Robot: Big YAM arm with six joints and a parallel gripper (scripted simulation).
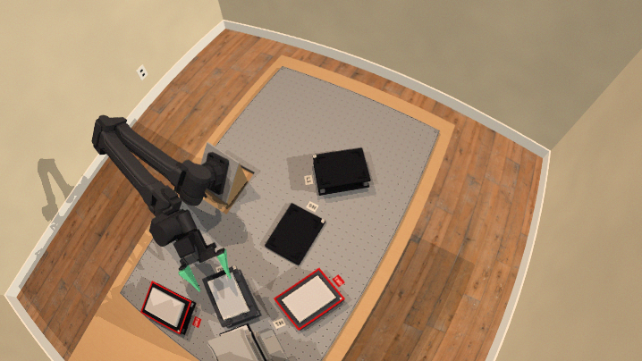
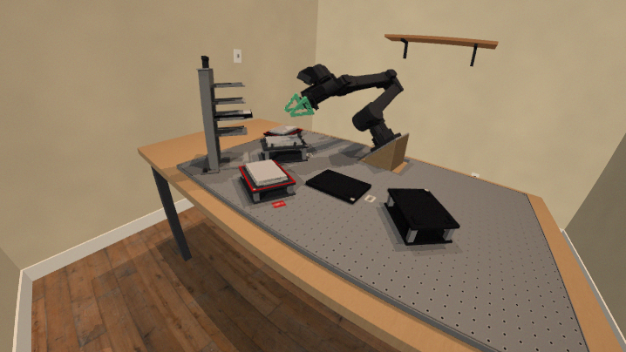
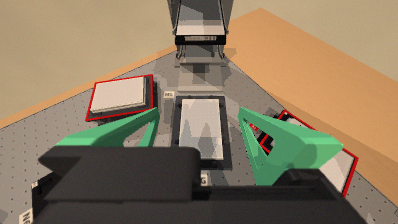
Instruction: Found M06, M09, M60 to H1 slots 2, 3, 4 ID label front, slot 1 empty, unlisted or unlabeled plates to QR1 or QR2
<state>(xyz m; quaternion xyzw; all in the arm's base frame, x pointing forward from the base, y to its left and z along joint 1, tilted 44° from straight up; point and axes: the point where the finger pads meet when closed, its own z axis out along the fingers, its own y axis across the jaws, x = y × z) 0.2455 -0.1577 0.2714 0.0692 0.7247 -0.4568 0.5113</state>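
My hand is 2 cm short of the grey regrip nest, 1 cm to the left of it and 12 cm above it. Also, from my hand: H1 deck label (18 cm ahead, 1 cm to the right, 18 cm below); then dark plate (16 cm ahead, 12 cm to the right); then red-edged quarantine nest (15 cm behind, 17 cm to the right, 14 cm below).
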